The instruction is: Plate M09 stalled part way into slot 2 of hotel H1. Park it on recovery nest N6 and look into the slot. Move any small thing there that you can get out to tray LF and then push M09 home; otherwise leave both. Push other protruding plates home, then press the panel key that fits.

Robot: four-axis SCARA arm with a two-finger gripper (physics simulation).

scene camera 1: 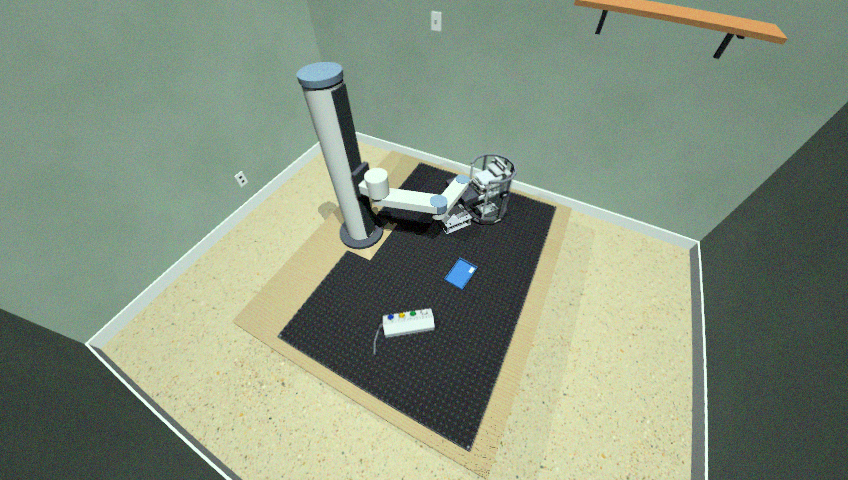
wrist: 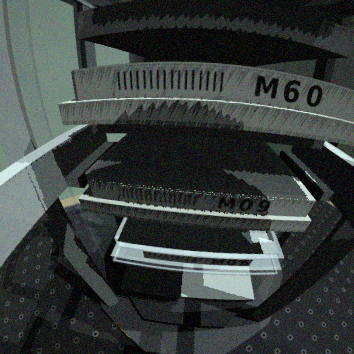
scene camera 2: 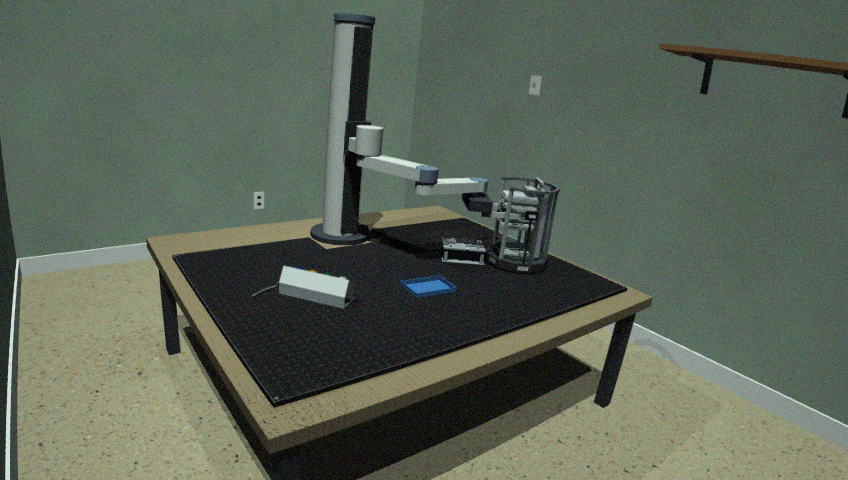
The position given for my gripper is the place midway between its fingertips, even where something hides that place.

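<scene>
My gripper (wrist: 200,135) touching round wire rack (scene camera 2: 520,246).
</scene>
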